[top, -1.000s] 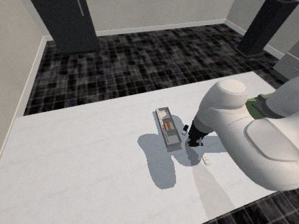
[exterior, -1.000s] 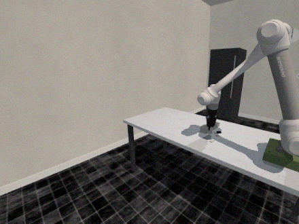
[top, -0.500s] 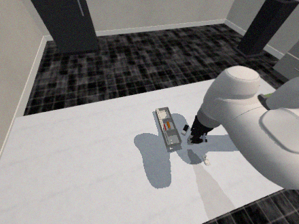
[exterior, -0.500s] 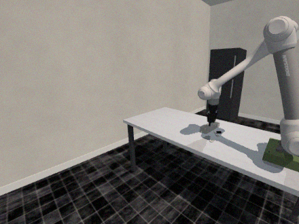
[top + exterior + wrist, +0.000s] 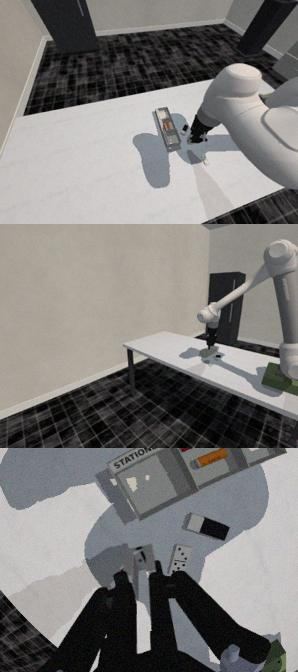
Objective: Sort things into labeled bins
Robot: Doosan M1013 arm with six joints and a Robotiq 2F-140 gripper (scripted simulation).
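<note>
Now: the small black piece 9 cm to the right of my hand, 9 cm below it and 3 cm behind it. Also, from my hand: grey piece (3 cm below); then orange battery (15 cm to the right, 9 cm below, 6 cm ahead); then grey bin tray (15 cm to the right, 8 cm below, 7 cm ahead).
</note>
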